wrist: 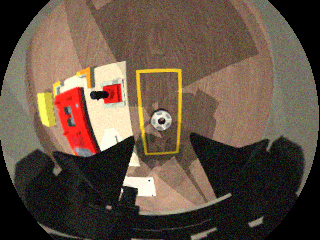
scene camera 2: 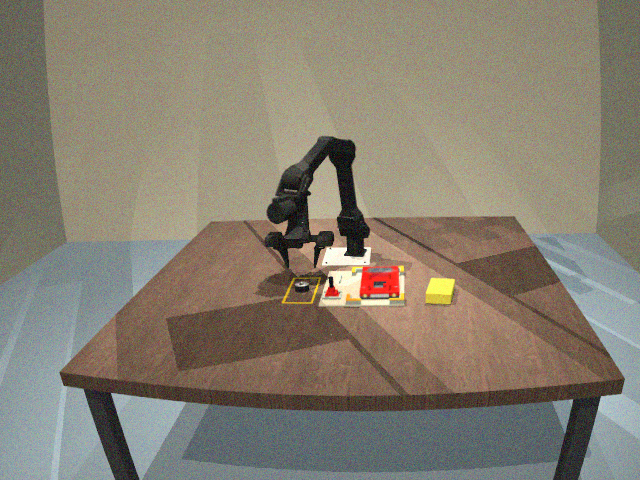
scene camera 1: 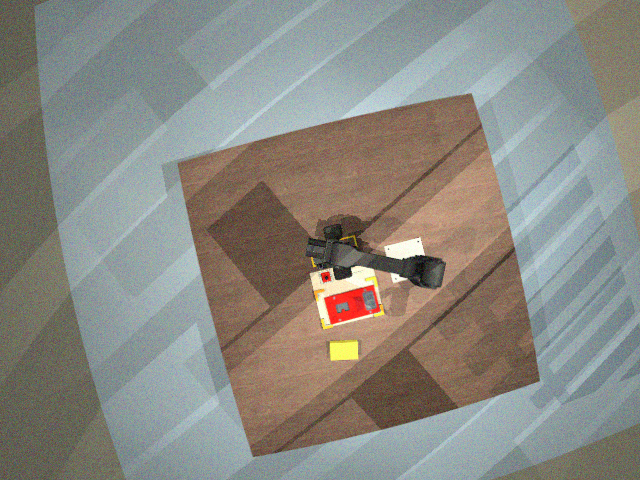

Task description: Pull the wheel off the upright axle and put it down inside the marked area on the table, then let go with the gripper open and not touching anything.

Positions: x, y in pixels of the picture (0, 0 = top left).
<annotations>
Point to a red block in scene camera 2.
377, 282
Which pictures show the red block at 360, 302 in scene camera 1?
The wrist view, scene camera 2 and scene camera 1: all of them.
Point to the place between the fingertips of my gripper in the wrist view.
At 162, 138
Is my gripper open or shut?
Open.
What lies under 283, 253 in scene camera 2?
My gripper.
</annotations>
